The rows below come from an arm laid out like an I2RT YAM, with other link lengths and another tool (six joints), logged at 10 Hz.
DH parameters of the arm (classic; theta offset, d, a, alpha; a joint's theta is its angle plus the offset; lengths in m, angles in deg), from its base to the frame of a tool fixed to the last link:
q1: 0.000 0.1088 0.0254 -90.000
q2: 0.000 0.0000 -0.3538 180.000
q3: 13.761 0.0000 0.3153 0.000
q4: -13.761 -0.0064 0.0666 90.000
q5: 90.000 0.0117 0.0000 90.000
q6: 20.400 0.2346 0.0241 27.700
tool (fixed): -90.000 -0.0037 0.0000 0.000
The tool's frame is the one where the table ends.
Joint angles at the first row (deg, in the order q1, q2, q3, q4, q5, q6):
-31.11, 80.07, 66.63, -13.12, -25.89, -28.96
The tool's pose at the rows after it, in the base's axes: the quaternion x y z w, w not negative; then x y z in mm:
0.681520, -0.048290, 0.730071, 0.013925, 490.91, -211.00, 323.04
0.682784, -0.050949, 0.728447, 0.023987, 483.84, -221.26, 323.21
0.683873, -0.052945, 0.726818, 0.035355, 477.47, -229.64, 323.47
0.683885, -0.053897, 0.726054, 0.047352, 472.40, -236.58, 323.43
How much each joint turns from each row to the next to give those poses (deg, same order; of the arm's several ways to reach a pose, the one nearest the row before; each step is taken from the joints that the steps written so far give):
-1.58, -0.36, -0.14, -0.49, -0.48, -0.87
-1.36, -0.30, -0.04, -0.54, 0.00, -0.77
-0.96, -0.38, -0.15, -0.35, 0.47, -0.67
-0.63, -0.41, -0.40, 0.16, 0.75, -0.53

